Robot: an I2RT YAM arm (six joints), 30 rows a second.
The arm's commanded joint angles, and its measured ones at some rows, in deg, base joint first. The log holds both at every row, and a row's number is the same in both.
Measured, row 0: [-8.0, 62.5, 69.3, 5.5, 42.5, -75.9]
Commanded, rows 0 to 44: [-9.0, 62.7, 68.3, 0.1, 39.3, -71.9]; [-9.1, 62.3, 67.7, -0.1, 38.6, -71.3]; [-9.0, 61.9, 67.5, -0.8, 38.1, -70.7]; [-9.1, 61.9, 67.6, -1.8, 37.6, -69.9]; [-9.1, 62.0, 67.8, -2.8, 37.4, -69.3]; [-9.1, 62.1, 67.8, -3.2, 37.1, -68.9]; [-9.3, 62.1, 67.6, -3.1, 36.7, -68.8]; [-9.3, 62.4, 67.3, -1.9, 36.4, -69.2]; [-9.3, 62.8, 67.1, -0.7, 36.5, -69.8]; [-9.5, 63.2, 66.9, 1.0, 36.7, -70.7]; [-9.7, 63.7, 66.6, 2.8, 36.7, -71.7]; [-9.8, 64.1, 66.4, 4.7, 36.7, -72.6]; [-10.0, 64.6, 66.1, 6.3, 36.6, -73.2]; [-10.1, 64.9, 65.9, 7.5, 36.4, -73.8]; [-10.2, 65.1, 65.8, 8.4, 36.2, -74.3]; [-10.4, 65.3, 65.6, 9.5, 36.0, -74.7]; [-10.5, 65.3, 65.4, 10.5, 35.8, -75.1]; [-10.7, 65.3, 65.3, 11.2, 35.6, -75.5]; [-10.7, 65.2, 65.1, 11.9, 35.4, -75.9]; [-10.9, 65.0, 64.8, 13.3, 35.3, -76.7]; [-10.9, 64.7, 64.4, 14.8, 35.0, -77.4]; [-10.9, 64.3, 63.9, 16.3, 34.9, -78.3]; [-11.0, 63.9, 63.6, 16.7, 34.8, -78.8]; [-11.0, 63.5, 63.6, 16.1, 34.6, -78.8]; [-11.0, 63.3, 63.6, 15.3, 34.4, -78.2]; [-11.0, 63.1, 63.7, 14.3, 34.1, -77.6]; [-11.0, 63.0, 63.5, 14.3, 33.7, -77.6]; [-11.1, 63.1, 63.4, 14.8, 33.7, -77.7]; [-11.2, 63.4, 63.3, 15.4, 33.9, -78.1]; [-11.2, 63.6, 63.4, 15.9, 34.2, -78.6]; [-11.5, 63.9, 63.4, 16.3, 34.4, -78.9]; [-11.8, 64.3, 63.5, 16.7, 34.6, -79.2]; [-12.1, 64.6, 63.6, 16.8, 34.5, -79.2]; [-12.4, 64.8, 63.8, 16.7, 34.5, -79.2]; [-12.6, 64.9, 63.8, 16.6, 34.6, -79.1]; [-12.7, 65.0, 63.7, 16.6, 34.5, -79.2]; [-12.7, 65.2, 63.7, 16.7, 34.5, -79.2]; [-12.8, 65.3, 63.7, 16.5, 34.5, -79.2]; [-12.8, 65.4, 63.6, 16.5, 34.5, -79.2]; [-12.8, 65.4, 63.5, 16.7, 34.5, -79.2]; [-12.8, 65.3, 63.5, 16.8, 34.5, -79.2]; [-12.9, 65.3, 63.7, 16.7, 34.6, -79.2]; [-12.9, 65.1, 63.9, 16.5, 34.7, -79.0]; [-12.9, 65.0, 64.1, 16.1, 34.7, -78.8]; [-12.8, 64.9, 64.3, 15.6, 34.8, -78.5]
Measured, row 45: [-12.6, 65.3, 64.0, 15.1, 35.2, -79.0]
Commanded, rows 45 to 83: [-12.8, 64.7, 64.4, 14.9, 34.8, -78.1]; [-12.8, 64.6, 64.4, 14.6, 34.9, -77.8]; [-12.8, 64.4, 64.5, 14.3, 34.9, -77.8]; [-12.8, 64.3, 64.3, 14.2, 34.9, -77.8]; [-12.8, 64.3, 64.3, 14.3, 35.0, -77.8]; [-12.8, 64.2, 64.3, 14.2, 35.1, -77.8]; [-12.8, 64.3, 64.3, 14.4, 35.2, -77.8]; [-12.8, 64.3, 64.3, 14.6, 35.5, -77.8]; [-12.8, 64.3, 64.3, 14.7, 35.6, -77.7]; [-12.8, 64.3, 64.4, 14.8, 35.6, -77.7]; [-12.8, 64.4, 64.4, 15.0, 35.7, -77.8]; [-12.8, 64.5, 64.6, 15.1, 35.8, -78.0]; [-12.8, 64.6, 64.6, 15.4, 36.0, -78.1]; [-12.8, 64.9, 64.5, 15.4, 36.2, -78.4]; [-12.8, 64.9, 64.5, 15.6, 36.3, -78.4]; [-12.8, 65.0, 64.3, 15.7, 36.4, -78.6]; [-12.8, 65.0, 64.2, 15.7, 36.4, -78.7]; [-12.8, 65.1, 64.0, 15.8, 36.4, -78.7]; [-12.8, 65.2, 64.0, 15.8, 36.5, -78.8]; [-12.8, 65.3, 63.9, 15.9, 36.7, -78.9]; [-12.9, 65.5, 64.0, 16.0, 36.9, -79.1]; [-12.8, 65.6, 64.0, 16.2, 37.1, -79.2]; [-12.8, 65.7, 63.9, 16.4, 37.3, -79.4]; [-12.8, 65.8, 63.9, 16.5, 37.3, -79.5]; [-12.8, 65.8, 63.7, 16.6, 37.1, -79.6]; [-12.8, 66.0, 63.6, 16.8, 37.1, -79.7]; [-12.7, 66.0, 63.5, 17.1, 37.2, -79.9]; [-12.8, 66.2, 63.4, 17.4, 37.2, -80.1]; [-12.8, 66.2, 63.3, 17.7, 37.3, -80.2]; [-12.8, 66.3, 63.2, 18.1, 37.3, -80.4]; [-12.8, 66.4, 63.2, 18.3, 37.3, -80.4]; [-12.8, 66.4, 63.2, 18.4, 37.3, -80.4]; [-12.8, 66.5, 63.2, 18.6, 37.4, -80.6]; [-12.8, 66.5, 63.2, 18.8, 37.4, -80.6]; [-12.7, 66.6, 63.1, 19.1, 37.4, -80.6]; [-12.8, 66.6, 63.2, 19.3, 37.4, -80.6]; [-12.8, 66.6, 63.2, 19.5, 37.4, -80.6]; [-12.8, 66.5, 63.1, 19.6, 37.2, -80.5]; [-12.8, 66.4, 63.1, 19.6, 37.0, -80.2]
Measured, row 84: [-12.6, 66.5, 63.7, 17.2, 35.9, -79.5]
